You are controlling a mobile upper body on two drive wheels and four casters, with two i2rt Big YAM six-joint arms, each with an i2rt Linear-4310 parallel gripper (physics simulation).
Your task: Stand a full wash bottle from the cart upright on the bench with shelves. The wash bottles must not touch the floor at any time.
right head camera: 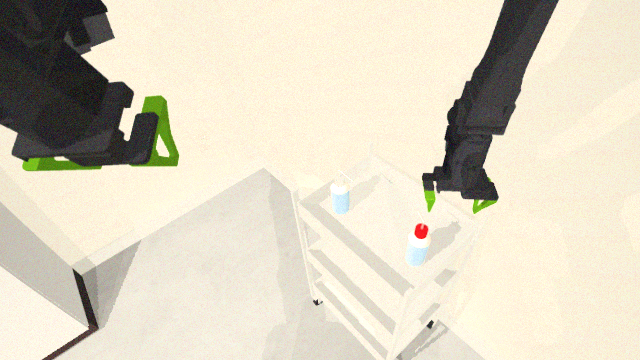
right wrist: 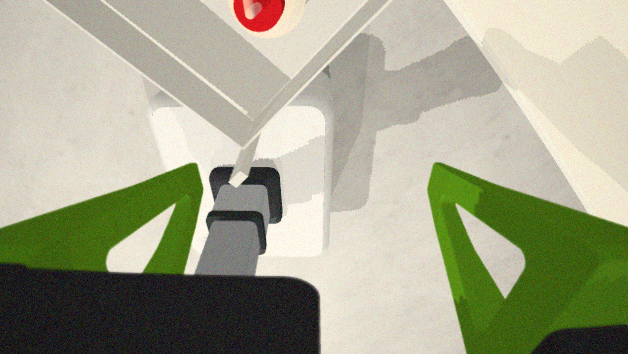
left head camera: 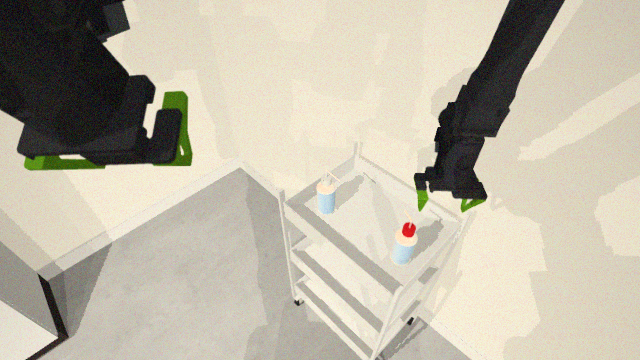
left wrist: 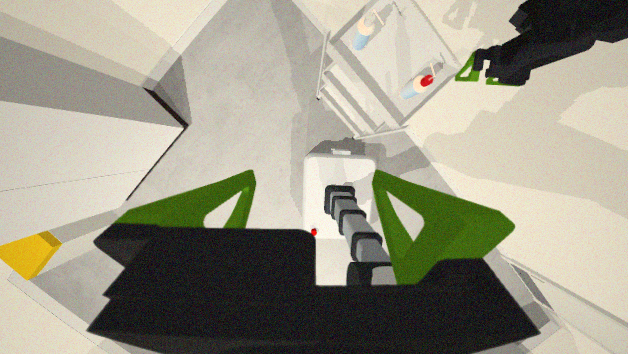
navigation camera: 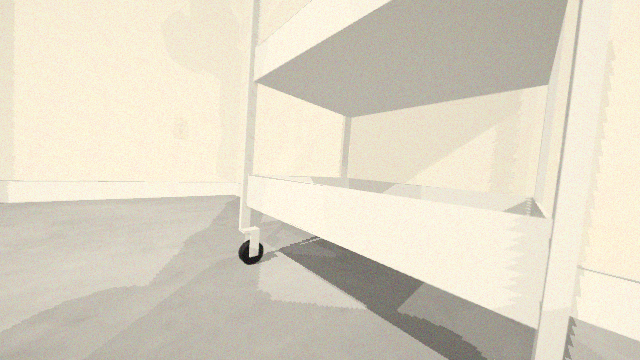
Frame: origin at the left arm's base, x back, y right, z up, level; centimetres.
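Seen in the pictures: left gripper, between the fingertips: (right head camera: 138, 162) (left head camera: 146, 161) (left wrist: 314, 176); right gripper, between the fingertips: (right head camera: 451, 211) (right wrist: 315, 175) (left head camera: 440, 210) (left wrist: 470, 80).
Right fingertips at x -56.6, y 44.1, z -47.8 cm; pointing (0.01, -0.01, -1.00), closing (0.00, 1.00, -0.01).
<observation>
Pixels of each thing's top centre, then the offset from my right fingertips to it.
- wash bottle with a red cap, centre of its top: (right head camera: 422, 217) (left head camera: 410, 216) (left wrist: 435, 72) dx -5.5, dy -4.0, dz -9.5 cm
- second wash bottle with a whitish cap, centre of its top: (right head camera: 341, 171) (left head camera: 329, 171) (left wrist: 376, 11) dx -21.8, dy -25.3, dz -9.5 cm
A wash bottle with a red cap (left head camera: 402, 252) (right head camera: 417, 250) (left wrist: 411, 89) (right wrist: 259, 15) and blue contents stands upright on the top tray of the white cart (left head camera: 345, 247) (right head camera: 355, 246) (left wrist: 367, 85) (navigation camera: 400, 230), near one corner. A second wash bottle with a whitish cap (left head camera: 326, 200) (right head camera: 340, 200) (left wrist: 362, 37) stands upright on the same tray near another corner. My right gripper (left head camera: 443, 209) (right head camera: 453, 210) (right wrist: 315, 175) is open and empty, pointing down, apart from the bottles. My left gripper (left head camera: 112, 165) (right head camera: 100, 166) (left wrist: 314, 176) is open and empty, away from the cart. I cannot identify the bench with shelves.
A white block with a dark lower edge (left head camera: 20, 325) (right head camera: 40, 290) (left wrist: 90, 145) stands at the left. A yellow object (left wrist: 27, 255) shows at the left wrist view's left edge. My white base (left wrist: 315, 200) (right wrist: 300, 225) is close to the cart. Walls stand behind the cart.
</observation>
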